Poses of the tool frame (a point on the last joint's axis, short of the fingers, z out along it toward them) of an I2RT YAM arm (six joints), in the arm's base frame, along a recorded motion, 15 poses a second.
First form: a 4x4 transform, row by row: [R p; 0 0 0 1], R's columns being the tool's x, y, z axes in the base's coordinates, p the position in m. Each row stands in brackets.
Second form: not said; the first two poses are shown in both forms.
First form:
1: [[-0.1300, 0.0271, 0.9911, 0.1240], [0.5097, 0.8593, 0.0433, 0.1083], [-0.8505, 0.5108, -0.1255, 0.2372], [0, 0, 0, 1]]
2: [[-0.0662, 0.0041, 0.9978, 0.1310], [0.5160, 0.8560, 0.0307, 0.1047], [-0.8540, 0.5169, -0.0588, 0.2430], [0, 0, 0, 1]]
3: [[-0.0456, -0.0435, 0.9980, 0.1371], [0.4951, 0.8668, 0.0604, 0.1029], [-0.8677, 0.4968, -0.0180, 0.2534], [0, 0, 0, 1]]
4: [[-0.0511, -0.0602, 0.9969, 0.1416], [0.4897, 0.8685, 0.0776, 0.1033], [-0.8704, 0.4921, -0.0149, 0.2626], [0, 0, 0, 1]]
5: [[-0.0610, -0.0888, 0.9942, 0.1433], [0.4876, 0.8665, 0.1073, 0.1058], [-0.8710, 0.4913, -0.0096, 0.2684], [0, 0, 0, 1]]
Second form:
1: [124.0, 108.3, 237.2, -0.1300, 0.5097, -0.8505, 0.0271, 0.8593, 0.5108]
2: [131.0, 104.7, 243.0, -0.0662, 0.5160, -0.8540, 0.0041, 0.8560, 0.5169]
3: [137.1, 102.9, 253.4, -0.0456, 0.4951, -0.8677, -0.0435, 0.8668, 0.4968]
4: [141.6, 103.3, 262.6, -0.0511, 0.4897, -0.8704, -0.0602, 0.8685, 0.4921]
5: [143.3, 105.8, 268.4, -0.0610, 0.4876, -0.8710, -0.0888, 0.8665, 0.4913]
